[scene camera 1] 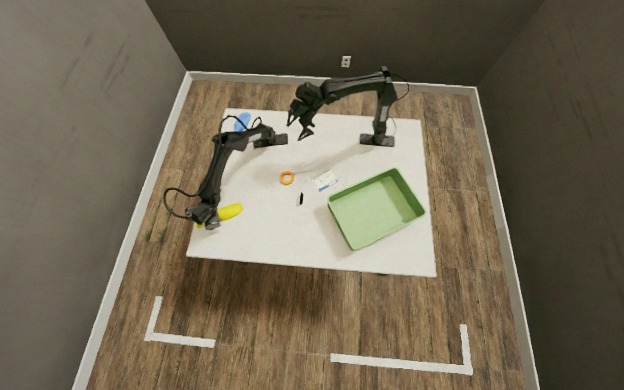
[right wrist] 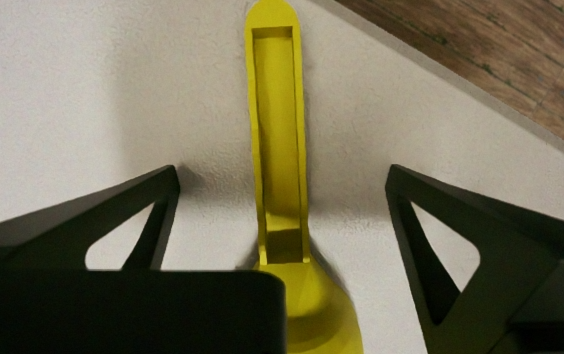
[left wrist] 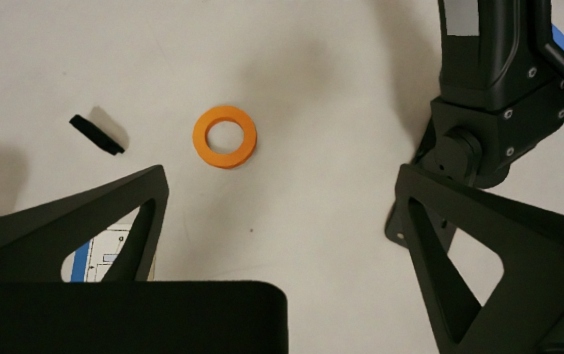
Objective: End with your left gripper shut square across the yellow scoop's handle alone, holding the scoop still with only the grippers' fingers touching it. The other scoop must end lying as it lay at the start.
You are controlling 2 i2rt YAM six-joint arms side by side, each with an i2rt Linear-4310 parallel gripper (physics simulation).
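Frame: origin at the left arm's base, x back, y right, z up, level; centimetres.
Seen in the pictures: left gripper, fingertip midpoint: (scene camera 1: 292, 133) (left wrist: 281, 177); right gripper, fingertip midpoint: (scene camera 1: 208, 221) (right wrist: 282, 176); left arm's base, link origin: (scene camera 1: 377, 140); right arm's base, link origin: (scene camera 1: 271, 140) (left wrist: 440, 174).
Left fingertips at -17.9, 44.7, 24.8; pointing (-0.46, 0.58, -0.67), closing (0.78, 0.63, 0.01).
Note:
Pixels of each thing's middle, then the offset from my left fingertips to it, as dx, dy, dz.
- yellow scoop, body centre: (right wrist: 287, 317) (scene camera 1: 218, 215) -36.4, +34.9, -22.6
- orange ring, body centre: (left wrist: 225, 137) (scene camera 1: 287, 177) -11.5, +3.6, -24.1
- small black object, body centre: (left wrist: 98, 137) (scene camera 1: 301, 197) -22.4, -6.0, -23.2
- blue card, body centre: (left wrist: 112, 279) (scene camera 1: 324, 180) -10.4, -16.8, -24.8
The yellow scoop (scene camera 1: 230, 211) (right wrist: 280, 125) lies on the table near its front left corner, partly hidden under the right arm in scene camera 1. My right gripper (right wrist: 282, 176) is open and empty above it; in the right wrist view the scoop's handle runs lengthwise between the two fingertips, with a gap on each side, and the bowl shows below, partly covered by the gripper body. My left gripper (scene camera 1: 296, 131) (left wrist: 281, 177) is open and empty, high over the back of the table. The other scoop, blue (scene camera 1: 242, 121), lies at the back left corner, partly hidden behind the right arm.
An orange ring (scene camera 1: 283, 181) (left wrist: 200, 136) lies mid-table. A small black object (scene camera 1: 301, 198) (left wrist: 96, 135) and a white and blue card (scene camera 1: 325, 180) (left wrist: 80, 262) lie nearby. A green bin (scene camera 1: 340, 227) stands at the right. The table edge (right wrist: 450, 80) passes close to the yellow handle's end.

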